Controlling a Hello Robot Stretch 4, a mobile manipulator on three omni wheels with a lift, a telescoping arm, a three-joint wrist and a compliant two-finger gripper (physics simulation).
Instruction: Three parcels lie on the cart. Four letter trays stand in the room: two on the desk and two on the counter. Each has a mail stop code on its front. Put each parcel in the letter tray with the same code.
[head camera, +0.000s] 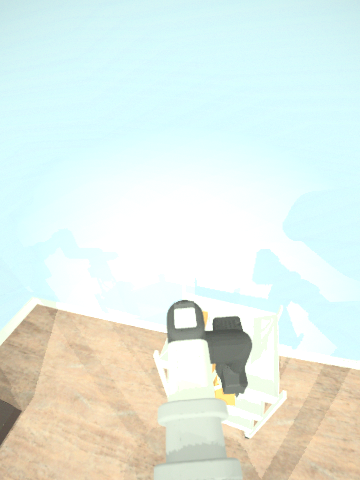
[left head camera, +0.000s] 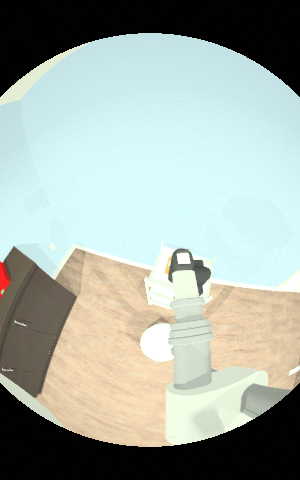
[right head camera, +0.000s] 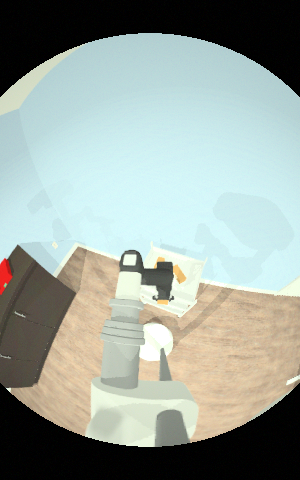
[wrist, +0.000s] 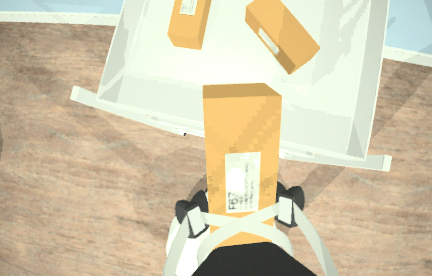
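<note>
A pale blue wall (head camera: 151, 151) is visible, also at (left head camera: 131, 147) and (right head camera: 142, 144). An orange parcel (wrist: 242, 121) is visible as well. My gripper (head camera: 222, 392) appears also at (wrist: 238, 200).
</note>
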